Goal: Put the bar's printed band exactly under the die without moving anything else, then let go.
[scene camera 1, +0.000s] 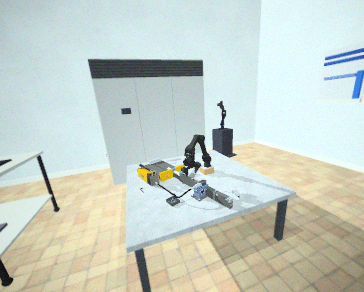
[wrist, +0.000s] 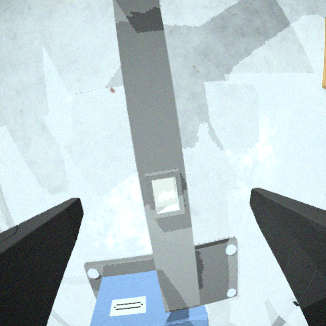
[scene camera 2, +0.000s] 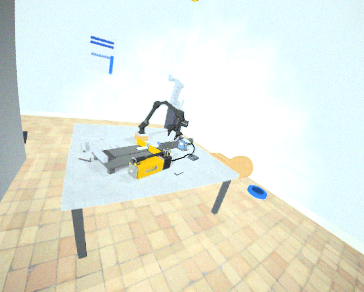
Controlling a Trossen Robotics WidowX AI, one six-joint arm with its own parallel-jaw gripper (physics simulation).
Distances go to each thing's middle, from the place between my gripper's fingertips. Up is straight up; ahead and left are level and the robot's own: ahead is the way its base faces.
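Yellow and black unit (scene camera 2: 144, 166): my hand is 50 mm above it, 400 mm to the left of it and 290 mm short of it.
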